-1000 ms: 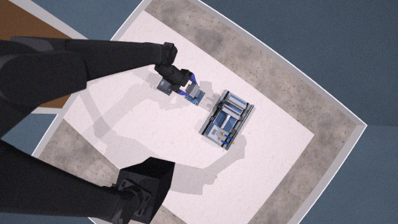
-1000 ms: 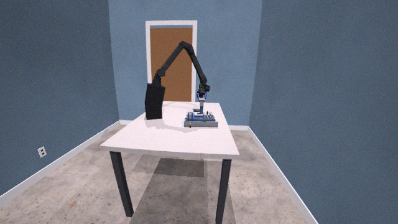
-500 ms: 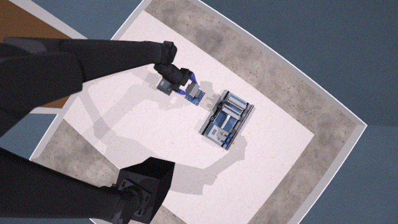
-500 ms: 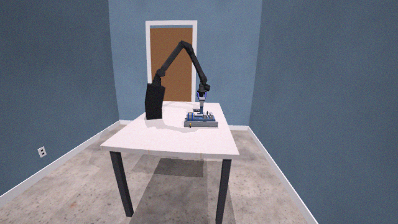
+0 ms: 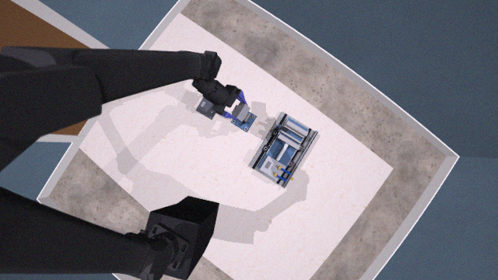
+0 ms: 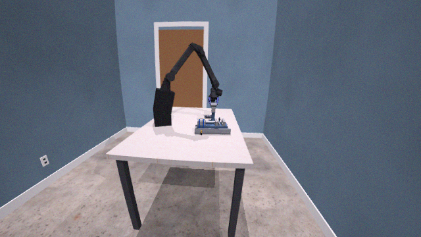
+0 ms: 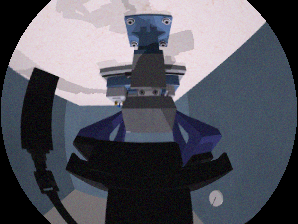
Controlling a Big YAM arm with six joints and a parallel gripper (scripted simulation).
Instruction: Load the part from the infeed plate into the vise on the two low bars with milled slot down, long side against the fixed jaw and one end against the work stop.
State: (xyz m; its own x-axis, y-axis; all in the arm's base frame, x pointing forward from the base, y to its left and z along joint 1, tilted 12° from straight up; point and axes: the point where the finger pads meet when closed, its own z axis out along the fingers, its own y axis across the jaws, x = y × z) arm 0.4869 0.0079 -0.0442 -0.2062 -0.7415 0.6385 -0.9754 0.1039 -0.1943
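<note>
Right now the part is 1 cm below my hand. From my hand the other things lie so: dark square plate 19 cm to the left, 18 cm below, 2 cm behind.
</note>
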